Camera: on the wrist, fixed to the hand. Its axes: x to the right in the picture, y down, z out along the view.
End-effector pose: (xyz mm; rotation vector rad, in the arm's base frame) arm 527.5 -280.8 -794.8 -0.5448 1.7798 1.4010
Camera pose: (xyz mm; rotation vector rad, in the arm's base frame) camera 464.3 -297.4 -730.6 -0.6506 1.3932 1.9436
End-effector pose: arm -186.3 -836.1 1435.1 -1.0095 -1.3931 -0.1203
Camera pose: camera -109.9 -821.3 1386.7 -1.5269 -1.4105 -0.3758
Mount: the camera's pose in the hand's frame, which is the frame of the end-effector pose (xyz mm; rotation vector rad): -15.4 80.6 -40.7 -0.5158 -0.0826 0.1071
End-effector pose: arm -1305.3 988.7 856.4 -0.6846 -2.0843 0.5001
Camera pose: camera -1241.1 1044.9 823.2 -1.0896 -2.2827 0.0384
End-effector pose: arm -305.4 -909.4 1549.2 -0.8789 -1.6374 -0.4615
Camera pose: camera -217.2 -891.2 1532.5 -1.3746 -1.5585 -0.8005
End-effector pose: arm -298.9 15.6 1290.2 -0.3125 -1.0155 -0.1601
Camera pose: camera -251.8 78.1 1242.5 -0.8470 -1.0269 -0.3145
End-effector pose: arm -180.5 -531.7 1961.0 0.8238 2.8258 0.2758
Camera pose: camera -135.8 -478.4 2020.6 0.8364 2.4568 0.9136
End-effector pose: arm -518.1 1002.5 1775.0 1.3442 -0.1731 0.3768
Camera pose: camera -565.4 1053.6 1834.5 0.8431 -0.3849 0.3375
